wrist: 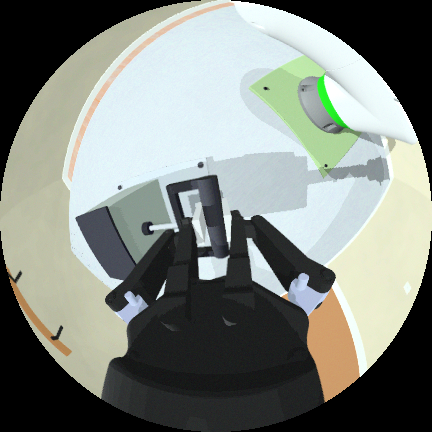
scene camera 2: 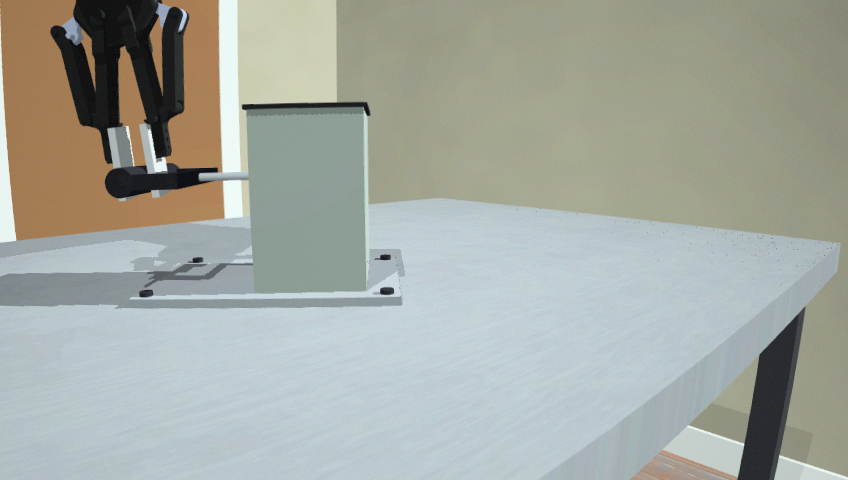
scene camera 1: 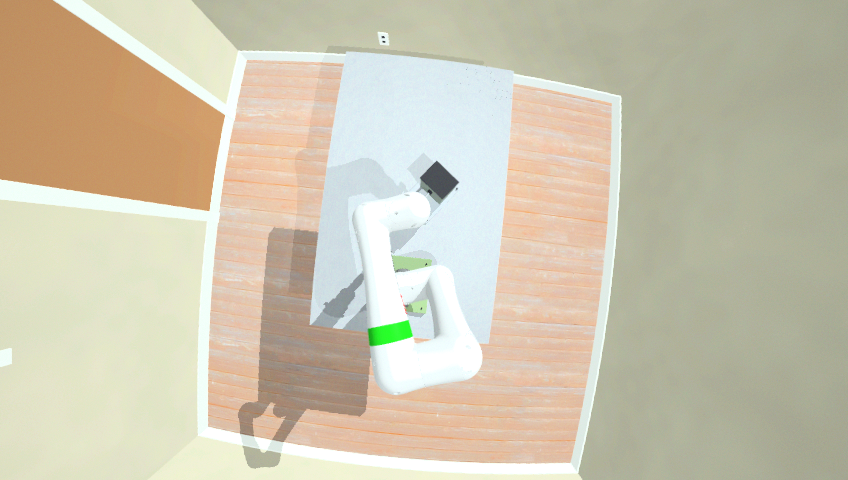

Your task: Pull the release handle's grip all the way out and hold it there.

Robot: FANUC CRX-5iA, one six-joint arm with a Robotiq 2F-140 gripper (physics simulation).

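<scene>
The release handle's grip (scene camera 2: pixel 120 182) (wrist: pixel 212 212) is a dark round bar on a dark rectangular frame. It stands out level from the grey-green housing (scene camera 2: pixel 306 202) (wrist: pixel 135 215), whose dark top (scene camera 1: pixel 439 177) shows in scene camera 1. A stretch of the light rod (scene camera 2: pixel 223 176) (wrist: pixel 164 227) shows between frame and housing. My gripper (scene camera 2: pixel 139 181) (wrist: pixel 213 209) points down and is shut on the grip, one pale finger pad inside the frame's opening and the other on the bar's outer side. In scene camera 1 the arm hides the gripper and grip.
The housing stands on a bolted base plate (scene camera 2: pixel 267 300) on the grey table (scene camera 1: pixel 416 107) (scene camera 2: pixel 535 344). The white arm (scene camera 1: pixel 380 267) reaches over the table from its green mounting plate (scene camera 1: pixel 413 261) (wrist: pixel 282 100). A wall stands behind the table's far end.
</scene>
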